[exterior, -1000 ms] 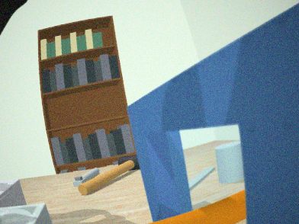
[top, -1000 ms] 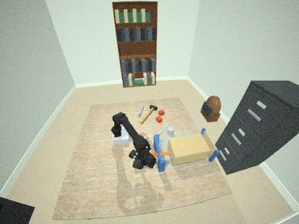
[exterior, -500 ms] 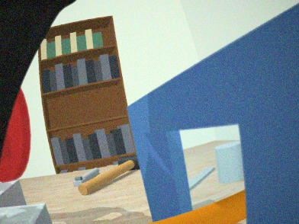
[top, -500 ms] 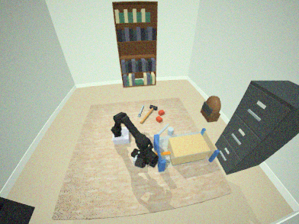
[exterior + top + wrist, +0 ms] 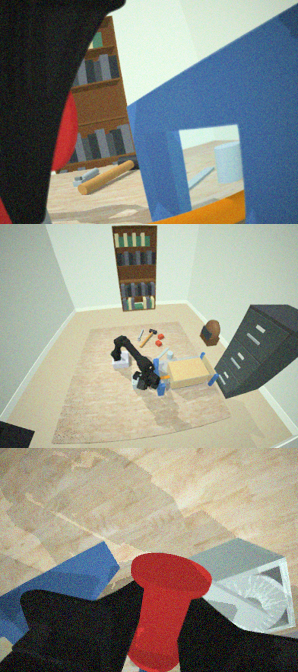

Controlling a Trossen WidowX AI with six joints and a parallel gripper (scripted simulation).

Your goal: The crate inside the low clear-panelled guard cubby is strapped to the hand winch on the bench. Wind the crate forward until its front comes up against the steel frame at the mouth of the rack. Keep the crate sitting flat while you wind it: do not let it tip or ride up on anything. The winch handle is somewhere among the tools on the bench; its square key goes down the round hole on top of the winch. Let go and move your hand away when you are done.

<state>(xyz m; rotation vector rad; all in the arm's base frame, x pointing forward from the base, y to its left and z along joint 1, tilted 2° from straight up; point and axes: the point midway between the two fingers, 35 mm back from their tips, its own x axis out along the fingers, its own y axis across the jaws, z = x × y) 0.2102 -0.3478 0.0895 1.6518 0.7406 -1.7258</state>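
My gripper tip is 110 mm short of the blue frame, 70 mm to the right of it and 10 mm above it. Round my gripper tip: red grip: 20 mm above; grey winch: 70 mm behind, 80 mm to the left, 80 mm below; winch handle: 20 mm behind, 30 mm to the left, 10 mm below.
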